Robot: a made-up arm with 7 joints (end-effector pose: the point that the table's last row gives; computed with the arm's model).
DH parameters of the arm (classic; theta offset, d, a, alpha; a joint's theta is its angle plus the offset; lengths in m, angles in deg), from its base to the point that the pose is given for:
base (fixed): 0 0.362 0.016 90
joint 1: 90 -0.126 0.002 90
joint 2: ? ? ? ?
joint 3: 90 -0.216 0.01 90
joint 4: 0 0.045 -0.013 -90
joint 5: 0 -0.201 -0.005 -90
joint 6: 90 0.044 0.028 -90
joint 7: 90 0.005 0.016 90
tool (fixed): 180 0.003 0 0
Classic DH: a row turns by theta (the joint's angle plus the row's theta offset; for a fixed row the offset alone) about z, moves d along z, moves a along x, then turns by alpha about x.
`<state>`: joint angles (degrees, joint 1 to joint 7).
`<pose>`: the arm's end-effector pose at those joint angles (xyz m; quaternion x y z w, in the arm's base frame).
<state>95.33 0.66 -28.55 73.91 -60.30 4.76 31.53</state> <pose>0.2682 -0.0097 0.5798 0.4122 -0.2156 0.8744 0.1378</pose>
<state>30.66 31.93 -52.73 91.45 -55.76 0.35 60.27</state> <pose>0.2671 0.0596 0.1890 0.8923 -0.3757 0.2497 0.0199</pose>
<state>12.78 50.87 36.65 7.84 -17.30 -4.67 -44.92</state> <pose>0.1169 0.4807 0.0904 -0.2613 -0.6057 -0.6426 0.3898</pose>
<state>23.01 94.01 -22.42 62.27 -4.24 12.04 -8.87</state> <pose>0.2185 0.4812 0.3634 -0.5992 -0.1799 -0.7157 0.3103</pose>
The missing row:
joint 2: 90 0.005 0.013 90
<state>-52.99 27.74 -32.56 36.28 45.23 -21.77 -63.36</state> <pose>-0.2605 0.2477 0.0242 -0.5757 -0.5844 -0.3944 0.4140</pose>
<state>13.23 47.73 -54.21 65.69 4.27 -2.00 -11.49</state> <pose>0.2141 0.2412 0.0297 0.8541 0.1965 0.4478 0.1773</pose>
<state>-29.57 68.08 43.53 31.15 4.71 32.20 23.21</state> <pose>0.0288 0.5318 0.2141 -0.5025 -0.7700 -0.3173 0.2323</pose>
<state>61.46 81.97 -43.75 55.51 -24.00 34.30 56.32</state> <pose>0.2389 0.4525 0.3844 -0.7670 -0.4840 -0.3488 0.2361</pose>
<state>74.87 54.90 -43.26 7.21 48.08 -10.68 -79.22</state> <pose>0.2865 0.4944 0.2778 0.2416 -0.6102 -0.7219 0.2193</pose>
